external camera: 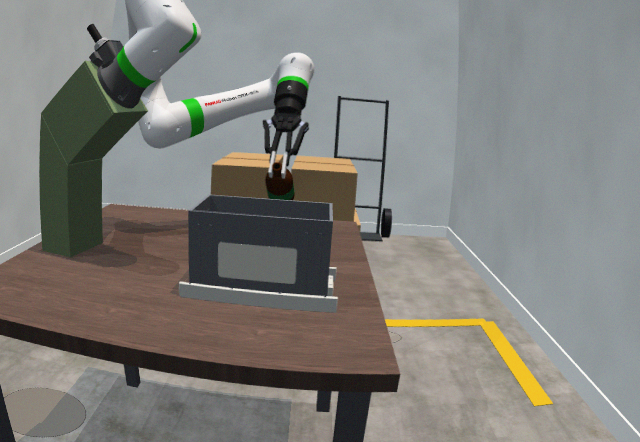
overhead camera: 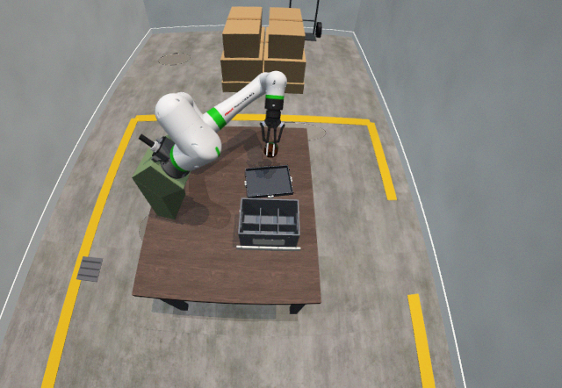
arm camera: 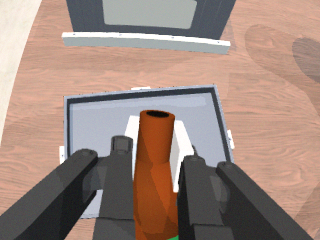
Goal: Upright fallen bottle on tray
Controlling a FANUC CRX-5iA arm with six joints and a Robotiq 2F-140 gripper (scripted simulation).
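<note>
Now: hand 3 cm to the right of the brown bottle and 5 cm above it. From my hand the other things lie so: grey tray (6 cm to the right, 21 cm below); dark grey crate (3 cm ahead, 36 cm to the right, 13 cm below).
</note>
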